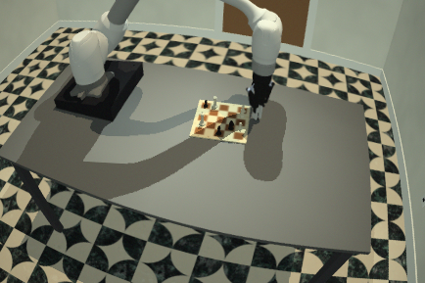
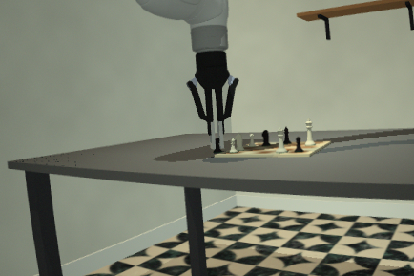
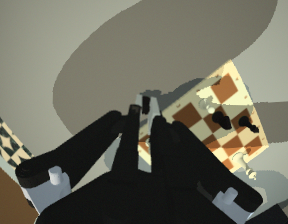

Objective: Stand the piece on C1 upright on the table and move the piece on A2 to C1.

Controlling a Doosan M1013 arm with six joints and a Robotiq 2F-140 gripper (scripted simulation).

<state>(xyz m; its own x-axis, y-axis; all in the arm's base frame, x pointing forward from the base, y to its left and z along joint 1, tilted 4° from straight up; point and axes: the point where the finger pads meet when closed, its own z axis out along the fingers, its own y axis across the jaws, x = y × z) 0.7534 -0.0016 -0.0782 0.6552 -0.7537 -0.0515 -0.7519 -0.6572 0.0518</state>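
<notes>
Now: hand 14 cm past the chessboard, 4 cm to the left of it and 4 cm above it.
</notes>
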